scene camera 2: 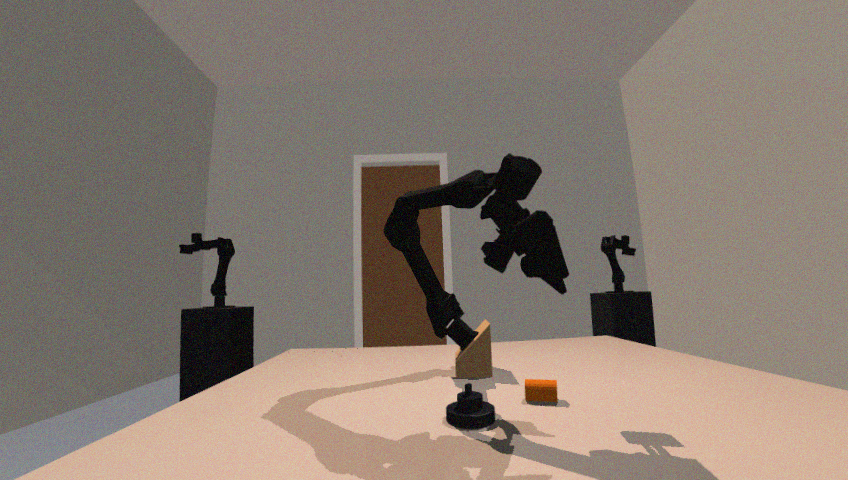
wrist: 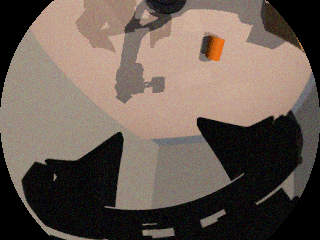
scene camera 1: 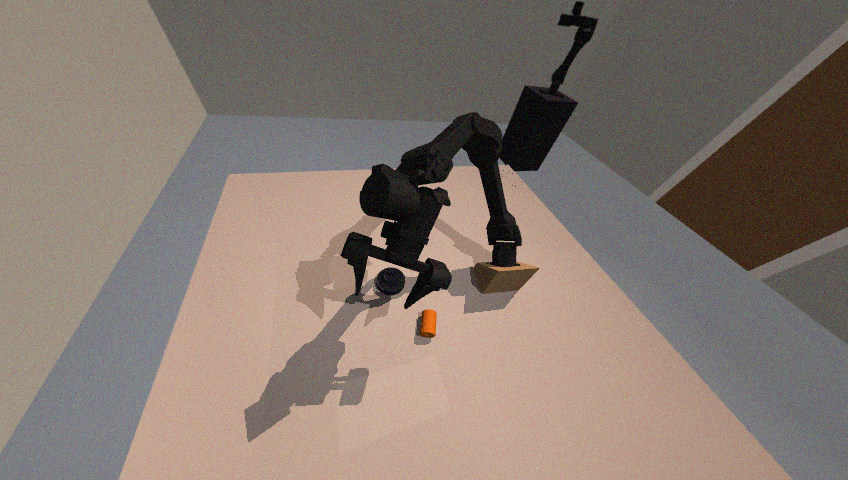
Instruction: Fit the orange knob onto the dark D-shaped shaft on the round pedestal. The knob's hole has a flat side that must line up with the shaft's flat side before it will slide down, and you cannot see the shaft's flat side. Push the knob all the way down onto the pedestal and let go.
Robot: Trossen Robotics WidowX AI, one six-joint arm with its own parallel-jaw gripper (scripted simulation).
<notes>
The gripper [scene camera 2: 565, 285] is open, with nothing in its grasp. Further things: a dark round pedestal [scene camera 2: 469, 412].
The gripper is seen too in the wrist view [wrist: 160, 128] and in scene camera 1 [scene camera 1: 381, 301].
</notes>
